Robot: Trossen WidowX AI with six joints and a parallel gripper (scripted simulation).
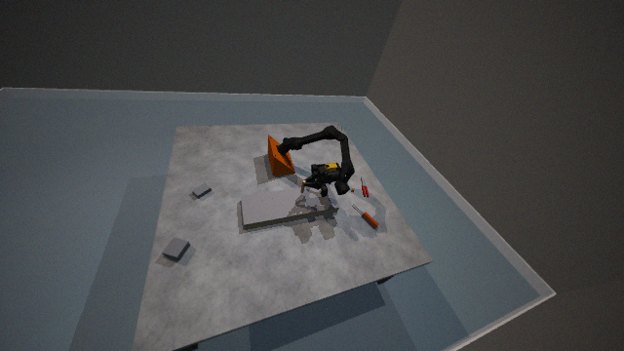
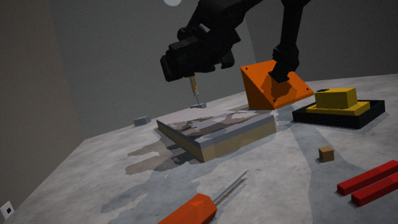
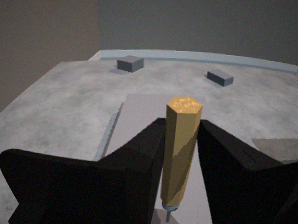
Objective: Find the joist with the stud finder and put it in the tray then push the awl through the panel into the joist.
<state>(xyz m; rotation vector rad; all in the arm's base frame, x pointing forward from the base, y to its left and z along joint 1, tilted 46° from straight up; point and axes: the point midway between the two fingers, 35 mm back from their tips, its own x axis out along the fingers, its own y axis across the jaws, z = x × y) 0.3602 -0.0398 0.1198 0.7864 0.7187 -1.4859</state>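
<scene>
Right now my gripper tip is 6 cm above the awl. The rest, counted from my gripper tip: black tray: 21 cm behind, 29 cm to the left, 17 cm below; then indicator light: 21 cm behind, 26 cm to the left, 12 cm below; then yellow stud finder: 21 cm behind, 27 cm to the left, 14 cm below.
</scene>
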